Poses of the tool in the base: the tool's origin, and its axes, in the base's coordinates. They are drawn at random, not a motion.
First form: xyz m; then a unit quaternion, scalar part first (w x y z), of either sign.
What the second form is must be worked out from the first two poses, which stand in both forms.
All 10 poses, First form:
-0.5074 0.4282 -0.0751 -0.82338 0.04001 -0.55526 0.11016
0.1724 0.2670 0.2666 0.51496 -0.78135 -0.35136 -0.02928
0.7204 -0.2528 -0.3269 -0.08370 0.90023 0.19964 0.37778
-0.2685 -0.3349 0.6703 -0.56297 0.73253 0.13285 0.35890
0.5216 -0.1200 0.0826 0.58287 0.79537 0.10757 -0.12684
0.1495 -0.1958 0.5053 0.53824 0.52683 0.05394 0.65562
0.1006 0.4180 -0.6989 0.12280 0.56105 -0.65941 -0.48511
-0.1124 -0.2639 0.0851 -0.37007 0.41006 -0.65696 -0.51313
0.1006 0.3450 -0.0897 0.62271 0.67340 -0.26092 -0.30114
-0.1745 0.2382 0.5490 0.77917 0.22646 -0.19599 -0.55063
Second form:
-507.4 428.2 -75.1; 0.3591 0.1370 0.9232; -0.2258 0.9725 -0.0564; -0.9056 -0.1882 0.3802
172.4 267.0 266.6; 0.7514 0.5792 -0.3161; 0.5189 -0.2227 0.8253; 0.4076 -0.7842 -0.4679
720.4 -252.8 -326.9; 0.6348 0.4227 0.6468; 0.2962 -0.9063 0.3015; 0.7136 0.0001 -0.7006
-268.5 -334.9 670.3; 0.7071 0.5987 0.3762; -0.2095 -0.3308 0.9202; 0.6754 -0.7294 -0.1085
521.6 -120.0 82.6; 0.9447 0.3190 -0.0764; 0.0233 -0.2974 -0.9545; -0.3272 0.8999 -0.2884
149.5 -195.8 505.3; 0.1345 -0.6489 0.7489; 0.7626 -0.4148 -0.4964; 0.6327 0.6379 0.4391
100.6 418.0 -698.9; -0.3403 -0.6208 -0.7063; -0.8591 -0.1002 0.5020; -0.3824 0.7776 -0.4992
-112.4 -263.9 85.1; -0.3898 -0.9186 0.0654; -0.1590 0.1371 0.9777; -0.9071 0.3707 -0.1995
100.6 345.0 -89.7; 0.6825 0.0236 -0.7305; -0.7265 -0.0883 -0.6815; -0.0806 0.9958 -0.0431
-174.5 238.2 549.0; 0.3168 0.7693 -0.5548; -0.9468 0.2910 -0.1371; 0.0560 0.5687 0.8206

